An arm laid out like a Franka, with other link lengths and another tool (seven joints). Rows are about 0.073 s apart.
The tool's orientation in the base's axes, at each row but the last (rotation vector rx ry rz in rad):
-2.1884 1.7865 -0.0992
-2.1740 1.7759 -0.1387
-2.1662 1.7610 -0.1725
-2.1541 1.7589 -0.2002
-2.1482 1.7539 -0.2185
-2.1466 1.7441 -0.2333
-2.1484 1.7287 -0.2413
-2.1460 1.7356 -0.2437
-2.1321 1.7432 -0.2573
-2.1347 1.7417 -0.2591
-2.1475 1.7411 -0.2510
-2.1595 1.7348 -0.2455
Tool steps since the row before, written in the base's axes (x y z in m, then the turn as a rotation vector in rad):
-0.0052 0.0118 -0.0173 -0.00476 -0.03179 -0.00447
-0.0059 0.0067 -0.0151 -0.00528 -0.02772 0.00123
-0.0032 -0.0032 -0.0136 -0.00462 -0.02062 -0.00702
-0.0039 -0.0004 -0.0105 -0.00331 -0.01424 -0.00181
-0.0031 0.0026 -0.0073 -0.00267 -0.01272 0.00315
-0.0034 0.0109 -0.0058 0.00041 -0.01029 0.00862
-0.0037 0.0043 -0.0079 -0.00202 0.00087 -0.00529
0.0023 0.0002 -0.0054 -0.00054 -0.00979 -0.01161
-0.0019 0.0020 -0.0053 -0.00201 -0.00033 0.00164
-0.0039 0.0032 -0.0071 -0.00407 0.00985 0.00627
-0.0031 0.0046 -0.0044 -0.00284 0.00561 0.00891
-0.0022 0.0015 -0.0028 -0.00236 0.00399 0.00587
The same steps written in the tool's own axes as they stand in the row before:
-0.0101 0.0078 0.0174 0.03029 0.01121 -0.00319
-0.0058 0.0091 0.0138 0.02549 0.00923 -0.00792
0.0040 0.0081 0.0111 0.01976 0.01018 0.00130
0.0007 0.0074 0.0084 0.01328 0.00606 -0.00196
-0.0024 0.0051 0.0062 0.01143 0.00340 -0.00606
-0.0108 0.0034 0.0060 0.00922 -0.00189 -0.00958
-0.0043 0.0056 0.0067 -0.00080 0.00373 0.00428
0.0008 0.0000 0.0058 0.01047 0.00669 0.00875
-0.0019 0.0035 0.0045 -0.00027 0.00122 -0.00230
-0.0033 0.0058 0.0056 -0.01103 -0.00044 -0.00558
-0.0048 0.0037 0.0037 -0.00687 -0.00184 -0.00827
-0.0017 0.0028 0.0021 -0.00493 -0.00082 -0.00557

